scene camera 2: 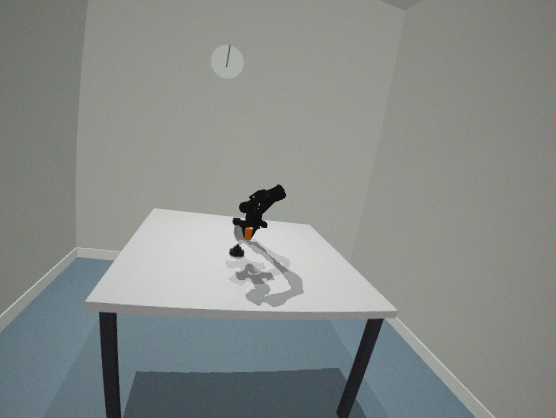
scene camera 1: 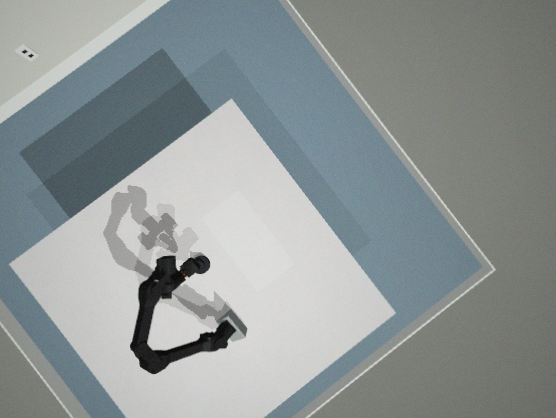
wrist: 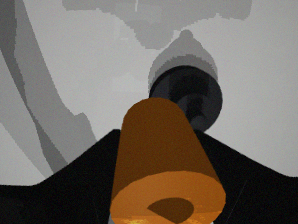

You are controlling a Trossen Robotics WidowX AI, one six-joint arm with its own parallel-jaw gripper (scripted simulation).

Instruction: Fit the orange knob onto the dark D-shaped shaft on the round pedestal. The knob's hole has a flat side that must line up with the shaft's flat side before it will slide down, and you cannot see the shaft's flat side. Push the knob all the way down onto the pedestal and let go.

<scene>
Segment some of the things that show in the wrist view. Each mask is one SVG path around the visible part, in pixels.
My gripper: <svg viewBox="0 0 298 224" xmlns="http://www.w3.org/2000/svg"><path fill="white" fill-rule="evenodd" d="M193 129L194 135L198 137L202 147L204 147L202 149L204 149L205 155L209 157L210 164L212 164L214 171L216 171L216 175L220 179L222 188L226 193L226 204L223 206L222 213L218 214L216 220L213 221L213 224L298 224L298 177L281 175L275 169L273 171L273 169L259 164L258 161L243 156L243 153L234 151L229 145L220 143L214 137L209 136L208 133ZM120 129L112 129L112 132L108 133L105 137L101 137L100 140L94 143L93 147L90 147L88 151L78 156L76 160L71 161L71 164L60 169L60 172L57 171L55 175L49 176L48 179L41 181L40 184L28 186L0 185L0 224L109 224L110 198L112 198Z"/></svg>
An orange knob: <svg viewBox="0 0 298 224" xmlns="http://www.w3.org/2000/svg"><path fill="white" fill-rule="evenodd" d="M133 104L128 109L128 112L126 112L124 120L122 120L120 141L118 141L116 171L114 171L112 198L110 198L110 216L112 216L110 218L112 218L114 224L210 224L210 222L216 220L226 204L226 193L222 188L220 179L216 175L216 171L214 171L212 164L210 164L209 157L205 155L204 149L202 149L204 147L202 147L198 137L194 135L184 111L173 101L162 99L162 97L149 97L149 99Z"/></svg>
</scene>
